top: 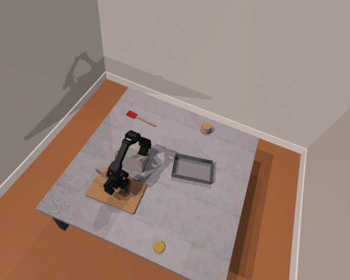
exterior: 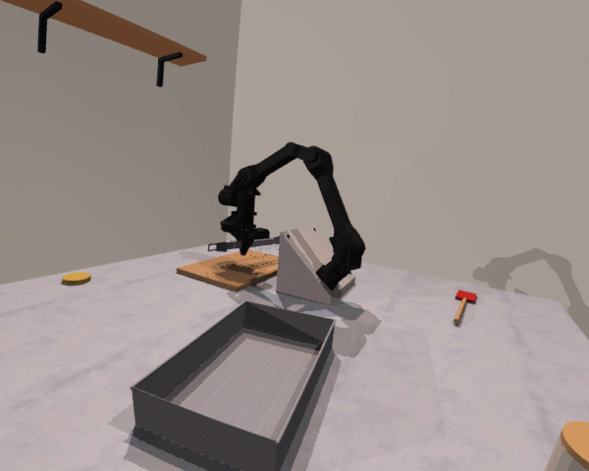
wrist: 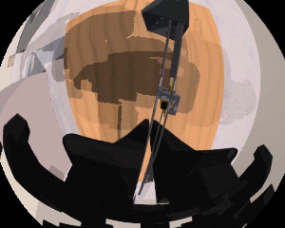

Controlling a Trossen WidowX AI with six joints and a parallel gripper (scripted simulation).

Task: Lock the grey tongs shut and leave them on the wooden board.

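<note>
Right now my gripper tip is 4 cm above the wooden board. Also, from my gripper tip: yellow disc (39 cm ahead, 30 cm to the right, 4 cm below); cork-lidded jar (53 cm ahead, 75 cm to the left, 1 cm below); roasting tin (49 cm ahead, 32 cm to the left, 2 cm below).
</note>
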